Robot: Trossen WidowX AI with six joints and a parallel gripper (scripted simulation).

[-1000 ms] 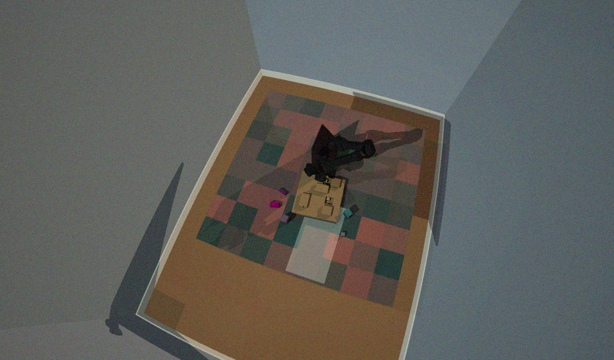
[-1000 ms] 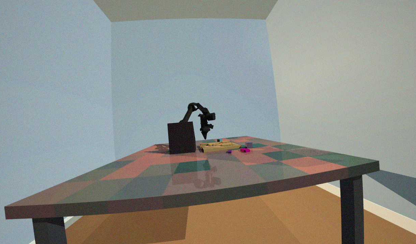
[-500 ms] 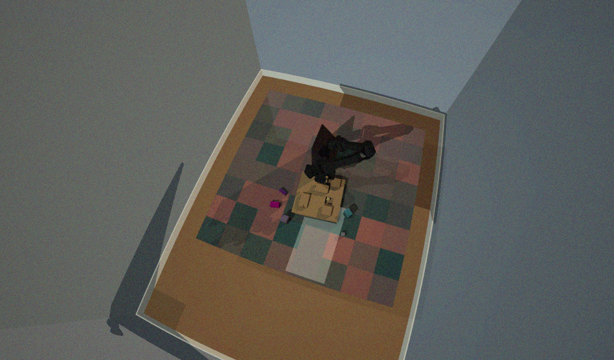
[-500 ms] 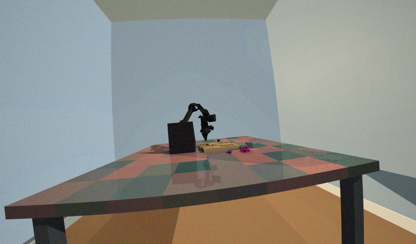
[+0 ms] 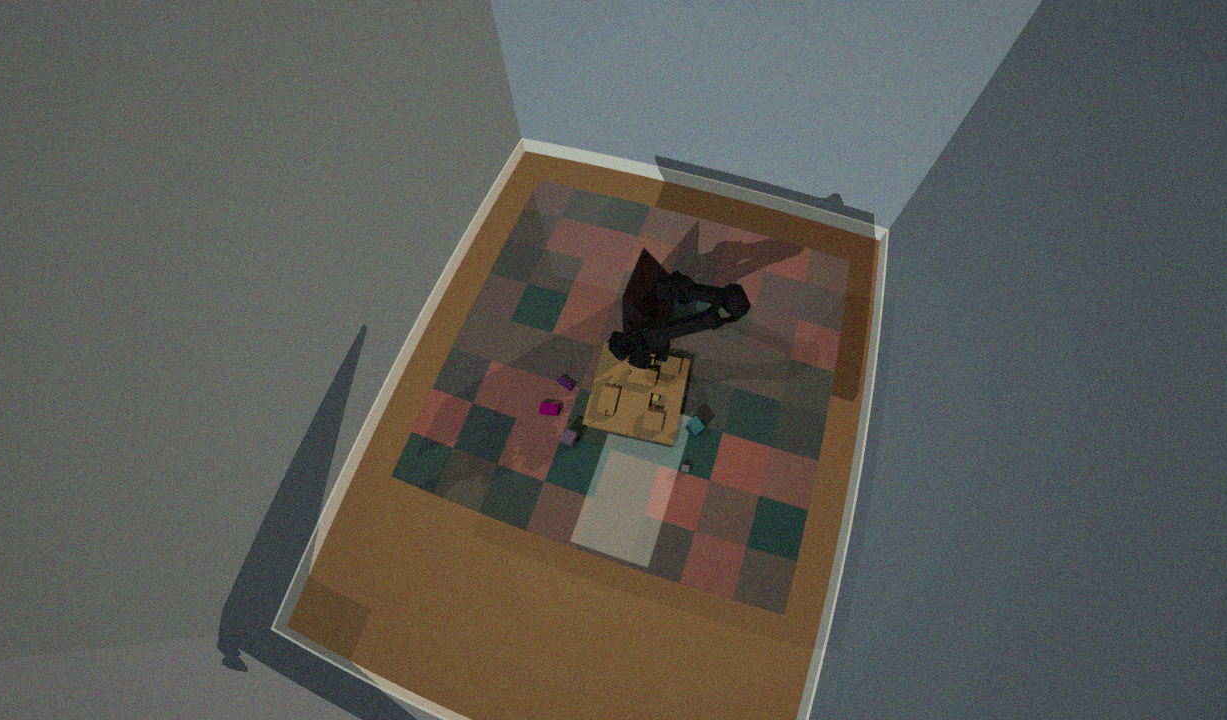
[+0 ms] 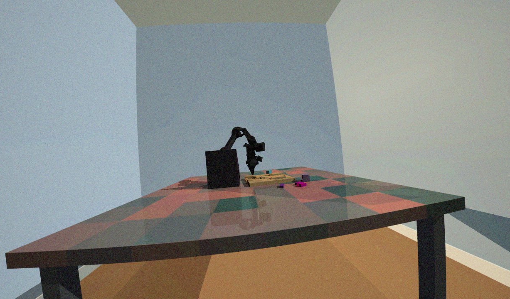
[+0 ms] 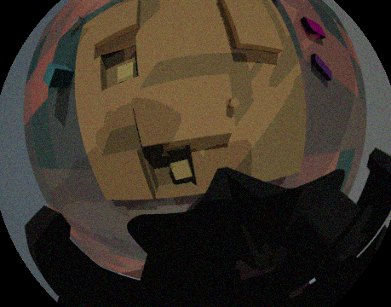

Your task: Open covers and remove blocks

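My gripper tip is 8 cm short of the tan puzzle board, 4 cm to the right of it and 3 cm above it. The rest, counted from my gripper tip: teal block: 14 cm ahead, 25 cm to the left, 3 cm below; then lavender block: 33 cm ahead, 10 cm to the right, 3 cm below; then magenta block: 27 cm ahead, 20 cm to the right, 5 cm below.
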